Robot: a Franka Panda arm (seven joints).
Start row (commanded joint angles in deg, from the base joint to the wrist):
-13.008 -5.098 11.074 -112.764 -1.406 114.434 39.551
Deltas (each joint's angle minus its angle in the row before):
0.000 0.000 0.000 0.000 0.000 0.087 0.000
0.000 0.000 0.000 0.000 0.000 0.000 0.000
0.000 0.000 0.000 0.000 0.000 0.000 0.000
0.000 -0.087 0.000 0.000 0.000 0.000 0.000
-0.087 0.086 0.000 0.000 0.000 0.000 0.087
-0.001 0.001 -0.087 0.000 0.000 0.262 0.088
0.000 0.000 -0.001 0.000 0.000 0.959 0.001
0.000 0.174 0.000 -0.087 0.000 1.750 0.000
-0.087 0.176 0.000 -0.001 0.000 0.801 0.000
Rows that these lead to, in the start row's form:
-13.008 -5.098 11.074 -112.764 -1.406 114.521 39.551
-13.008 -5.098 11.074 -112.764 -1.406 114.521 39.551
-13.008 -5.098 11.074 -112.764 -1.406 114.521 39.551
-13.008 -5.185 11.074 -112.764 -1.406 114.521 39.551
-13.095 -5.099 11.074 -112.764 -1.406 114.521 39.638
-13.096 -5.098 10.987 -112.764 -1.406 114.783 39.726
-13.096 -5.098 10.986 -112.764 -1.406 115.742 39.727
-13.096 -4.924 10.986 -112.851 -1.406 117.492 39.727
-13.183 -4.748 10.986 -112.852 -1.406 118.293 39.727

